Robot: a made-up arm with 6 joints. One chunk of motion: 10 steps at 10 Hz.
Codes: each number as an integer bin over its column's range. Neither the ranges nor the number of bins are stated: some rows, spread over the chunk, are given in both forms.
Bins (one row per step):
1: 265 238 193 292 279 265
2: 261 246 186 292 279 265
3: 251 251 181 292 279 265
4: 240 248 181 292 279 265
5: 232 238 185 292 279 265
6: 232 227 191 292 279 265
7: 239 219 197 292 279 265
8: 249 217 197 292 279 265
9: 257 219 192 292 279 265
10: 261 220 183 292 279 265
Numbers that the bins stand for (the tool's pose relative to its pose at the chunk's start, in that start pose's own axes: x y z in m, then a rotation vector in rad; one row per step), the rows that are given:
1: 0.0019 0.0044 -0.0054 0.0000 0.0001 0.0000
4: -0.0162 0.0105 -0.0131 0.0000 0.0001 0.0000
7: -0.0169 -0.0071 -0.0028 0.0000 0.0001 0.0000
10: -0.0010 -0.0065 -0.0118 0.0000 0.0001 0.0000
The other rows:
2: -0.0010 0.0092 -0.0099 0.0000 0.0001 0.0000
3: -0.0083 0.0123 -0.0131 0.0000 0.0001 0.0000
5: -0.0220 0.0044 -0.0105 0.0000 0.0001 0.0000
6: -0.0220 -0.0023 -0.0067 0.0000 0.0001 0.0000
8: -0.0097 -0.0084 -0.0028 0.0000 0.0001 0.0000
9: -0.0039 -0.0071 -0.0060 0.0000 0.0001 0.0000

